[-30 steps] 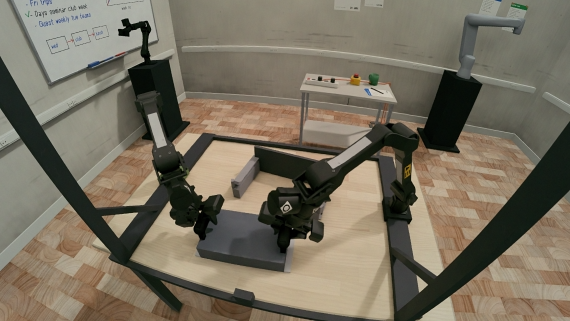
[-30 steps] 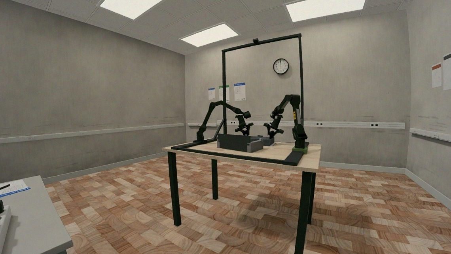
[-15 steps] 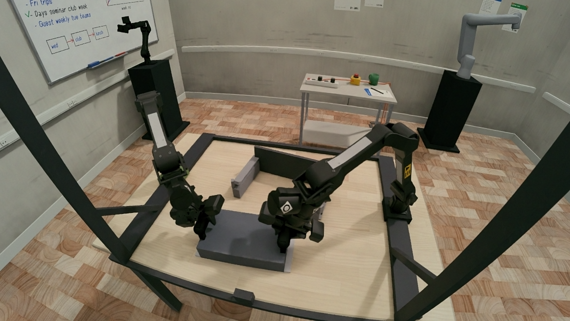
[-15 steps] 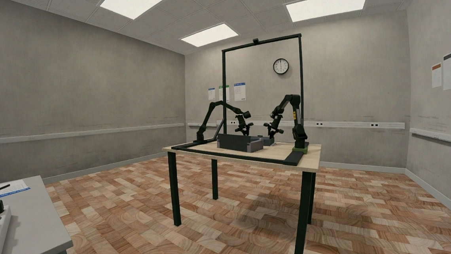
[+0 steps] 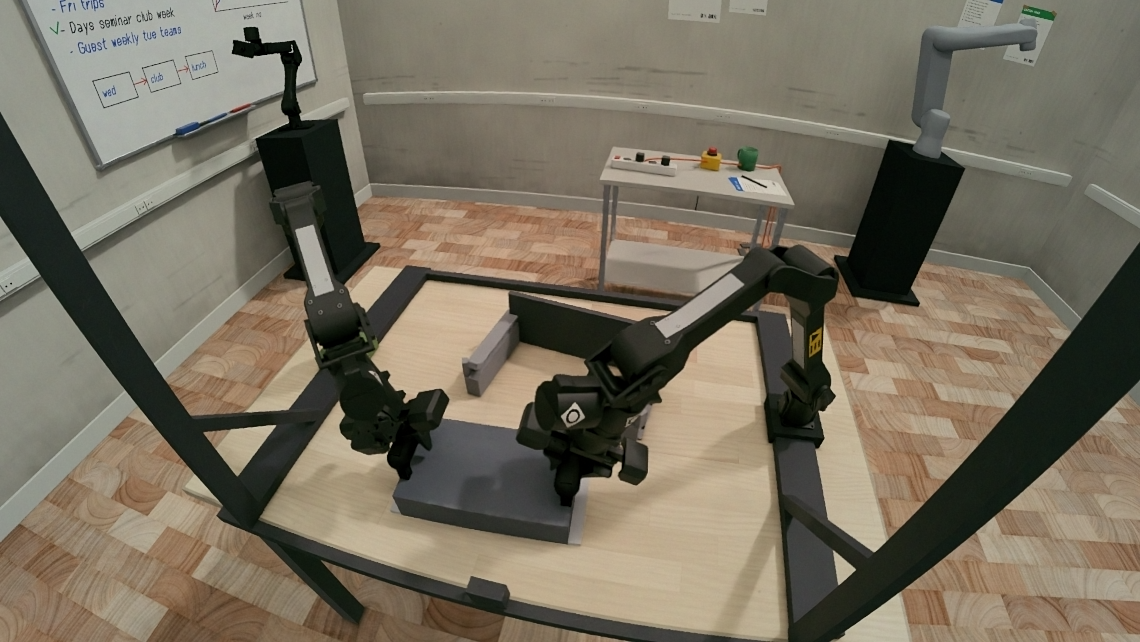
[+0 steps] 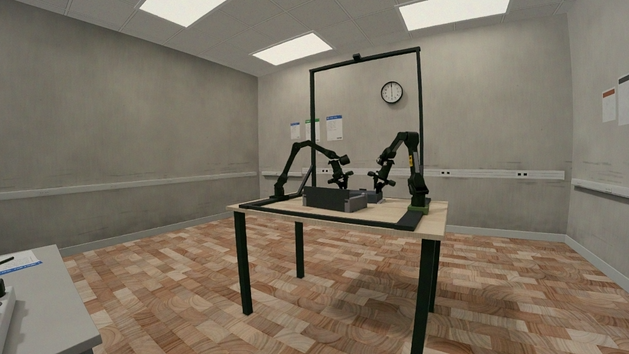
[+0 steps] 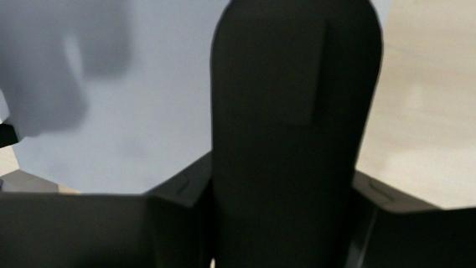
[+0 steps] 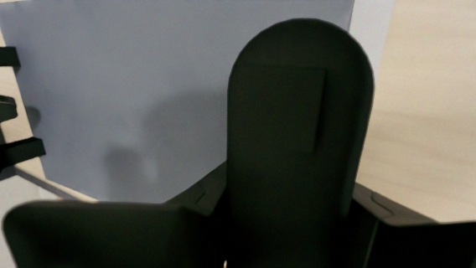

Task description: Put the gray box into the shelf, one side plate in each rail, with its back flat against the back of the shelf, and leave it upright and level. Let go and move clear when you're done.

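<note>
Right now the gray box is 130 mm to the right of my left hand and 50 mm below it. The rest, counted from my left hand: dark back plate (350 mm ahead, 210 mm to the right, 20 mm below).
Now: right hand 1 cm past the gray box, 13 cm to the right of it and 5 cm above it. Also, from my right hand: dark back plate: 34 cm ahead, 4 cm to the left, 2 cm below.
</note>
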